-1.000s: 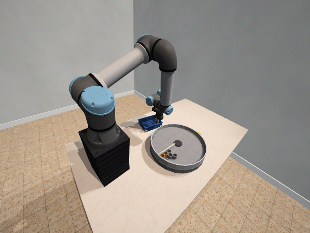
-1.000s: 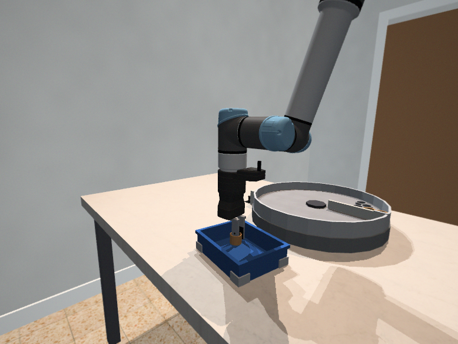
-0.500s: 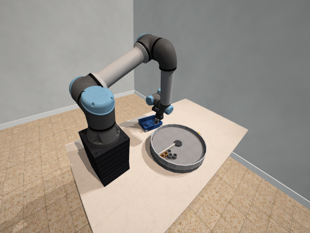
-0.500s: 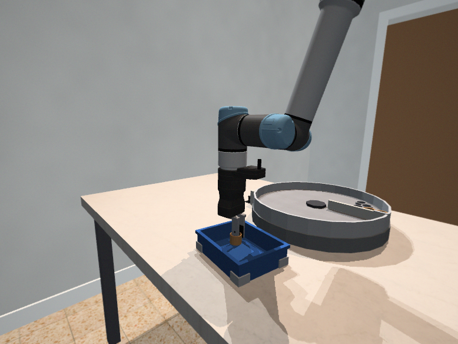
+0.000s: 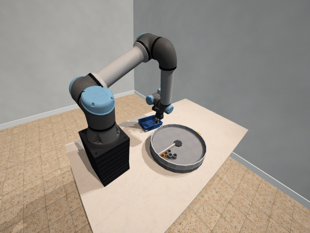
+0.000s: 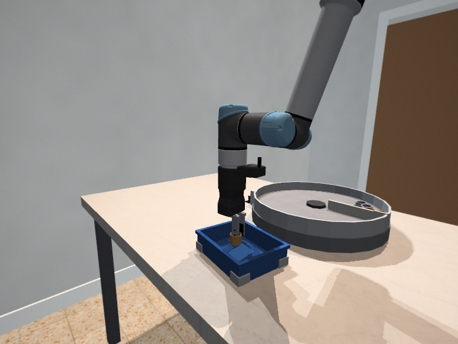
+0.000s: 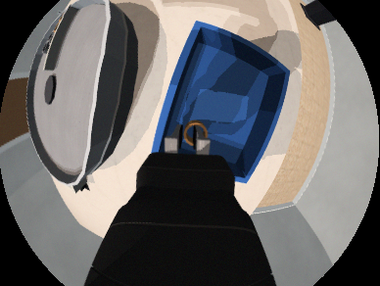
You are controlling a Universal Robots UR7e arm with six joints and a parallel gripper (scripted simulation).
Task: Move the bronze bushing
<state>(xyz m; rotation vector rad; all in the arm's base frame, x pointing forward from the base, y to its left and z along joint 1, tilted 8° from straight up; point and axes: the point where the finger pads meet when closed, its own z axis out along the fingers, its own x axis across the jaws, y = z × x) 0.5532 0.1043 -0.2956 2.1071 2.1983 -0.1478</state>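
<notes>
My gripper is now 5 cm to the right of the blue crate, 4 cm past it and 1 cm above it. Also, from my hand: round grey turntable 30 cm to the right, 9 cm behind, 2 cm above.
</notes>
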